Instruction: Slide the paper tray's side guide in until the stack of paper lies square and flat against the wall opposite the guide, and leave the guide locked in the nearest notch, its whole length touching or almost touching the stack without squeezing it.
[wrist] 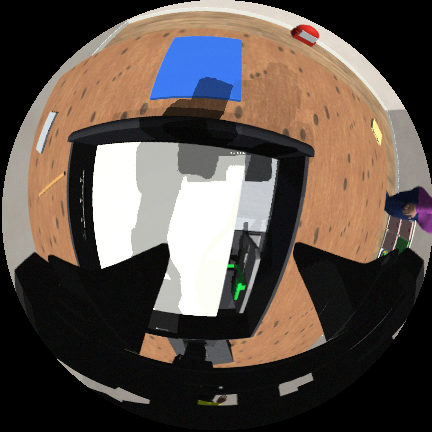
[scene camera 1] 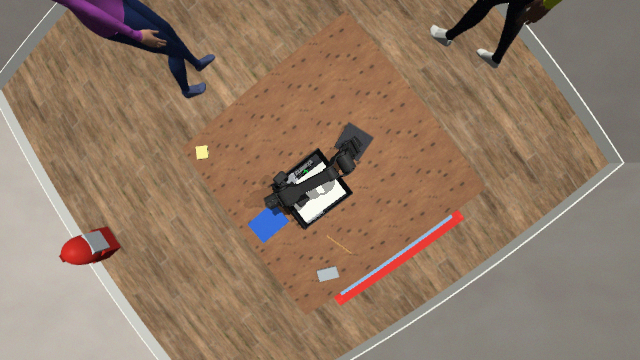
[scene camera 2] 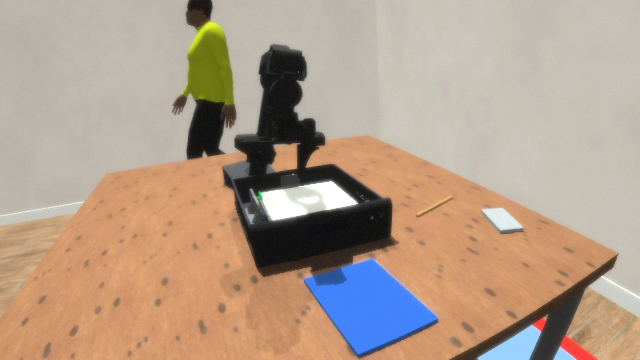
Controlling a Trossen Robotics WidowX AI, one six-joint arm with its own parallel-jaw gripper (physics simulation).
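Where they show: gripper, fingertip midpoint: (wrist: pixel 234 250) (scene camera 2: pixel 280 179); arm's base, link origin: (wrist: pixel 195 349) (scene camera 1: pixel 354 144).
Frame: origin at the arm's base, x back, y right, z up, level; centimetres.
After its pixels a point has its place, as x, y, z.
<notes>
The black paper tray (scene camera 1: pixel 347 192) (scene camera 2: pixel 325 237) {-50.2, -0.7, 1.1} (wrist: pixel 287 210) {-40.3, 12.8, 3.2} stands on the table, holding a white paper stack (scene camera 1: pixel 325 202) {-33.4, -13.1, 1.1} (scene camera 2: pixel 285 207) {-32.0, 1.4, 1.1} (wrist: pixel 200 225) {-37.6, 2.0, 1.1}. The side guide (scene camera 2: pixel 255 205) {-32.2, 8.9, 3.3} (wrist: pixel 252 275) {-32.2, 8.5, 4.9}, with a green part (scene camera 1: pixel 305 171) {-29.7, 6.7, 5.1} (scene camera 2: pixel 260 195) {-30.5, 6.9, 4.9} (wrist: pixel 240 288) {-29.5, 7.4, 4.2}, stands upright on the right of the stack in the wrist view. A strip of tray floor shows between them there. The stack's far-side edge appears close to the opposite wall; contact is unclear. My gripper (scene camera 2: pixel 280 171) {-39.0, 4.2, 11.0} (wrist: pixel 234 250) {-39.0, 4.2, 11.0} is open and empty above the tray, one finger over the paper, the other toward the guide-side wall in the wrist view. Its fingertips are hidden in scene camera 1.
A blue sheet (scene camera 1: pixel 268 224) {-68.1, -0.7, -2.2} (scene camera 2: pixel 370 307) {-70.0, 0.8, -2.2} (wrist: pixel 200 65) {-65.0, 0.2, -2.2} lies outside the tray. A pencil-like stick (scene camera 1: pixel 339 244) {-44.3, -37.0, -2.3} (scene camera 2: pixel 434 206) {-44.8, -36.2, -2.6} (wrist: pixel 52 184) {-44.7, -34.7, -2.6} and a grey block (scene camera 1: pixel 328 274) {-61.2, -46.3, -2.0} (scene camera 2: pixel 502 220) {-62.4, -44.9, -2.0} (wrist: pixel 46 132) {-60.0, -43.0, -2.0} lie beyond the opposite wall. A yellow note (scene camera 1: pixel 202 152) {-69.8, 59.2, -2.0} (wrist: pixel 377 132) {-69.5, 59.7, -2.0} lies near a table corner.
</notes>
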